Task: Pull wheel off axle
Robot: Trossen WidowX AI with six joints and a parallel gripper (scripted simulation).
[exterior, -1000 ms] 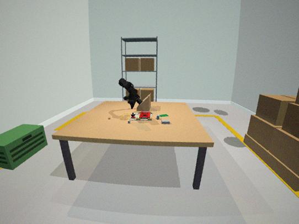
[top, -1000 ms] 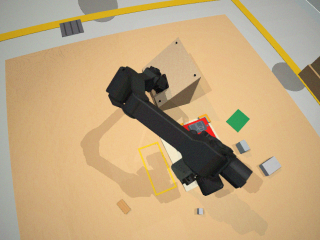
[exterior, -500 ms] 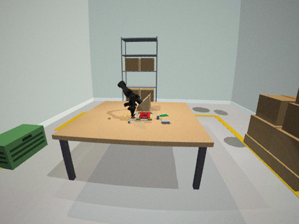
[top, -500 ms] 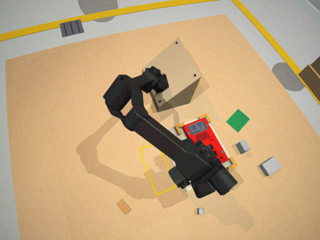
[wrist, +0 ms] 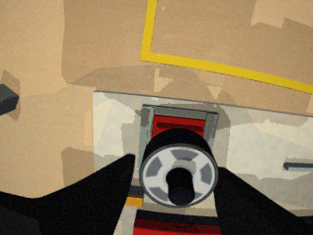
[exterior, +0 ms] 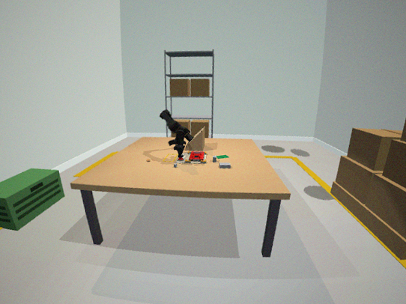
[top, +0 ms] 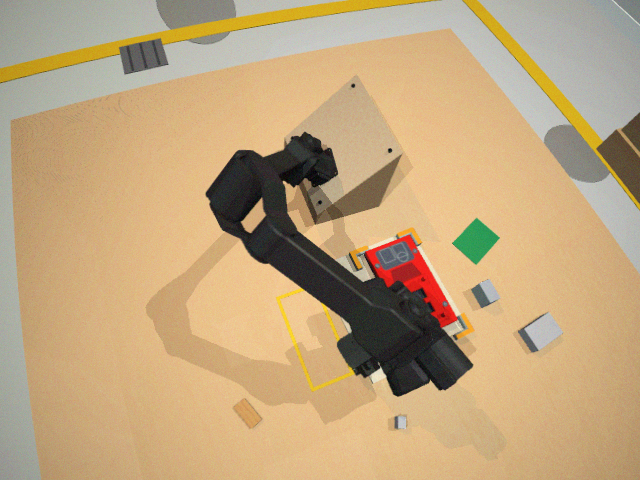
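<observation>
My gripper tip is 140 mm short of the small grey cube, 10 mm to the right of it and 30 mm above it. The rest, counted from my gripper tip: wheel right at my gripper tip; then green square 170 mm behind, 300 mm to the left, 40 mm below; then small wooden block 60 mm ahead, 250 mm to the right, 40 mm below.
</observation>
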